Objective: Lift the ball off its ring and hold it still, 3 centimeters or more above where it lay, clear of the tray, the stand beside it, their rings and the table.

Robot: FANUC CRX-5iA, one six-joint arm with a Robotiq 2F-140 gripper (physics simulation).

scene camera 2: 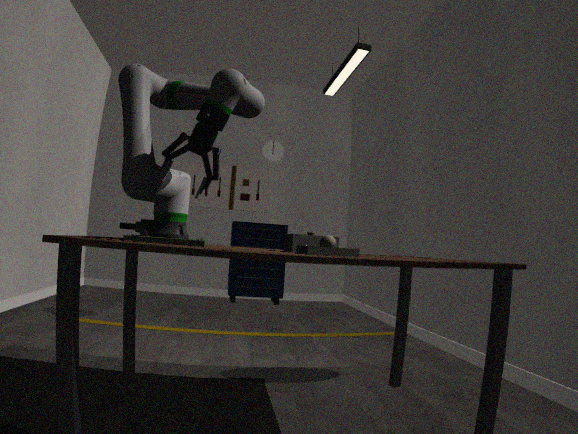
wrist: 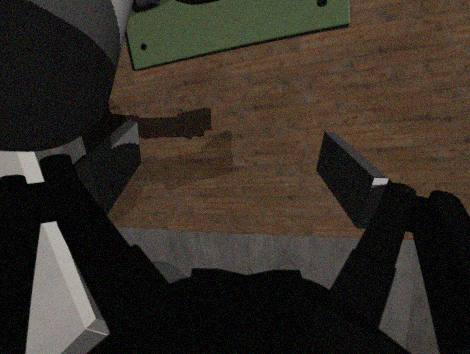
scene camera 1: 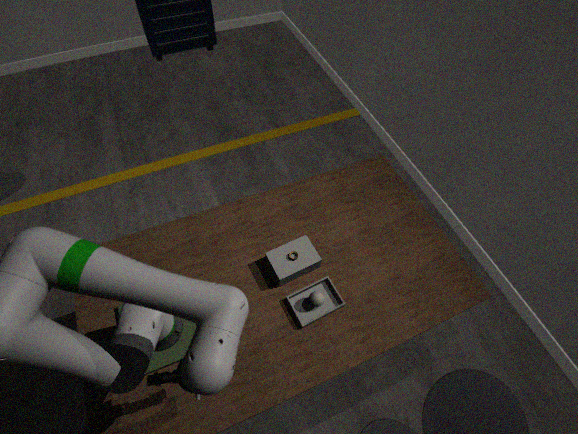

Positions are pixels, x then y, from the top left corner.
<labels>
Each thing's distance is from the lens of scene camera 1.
shallow grey tray [scene camera 1: 306,314]: 131 cm
grey box-shaped stand [scene camera 1: 294,259]: 131 cm
</labels>
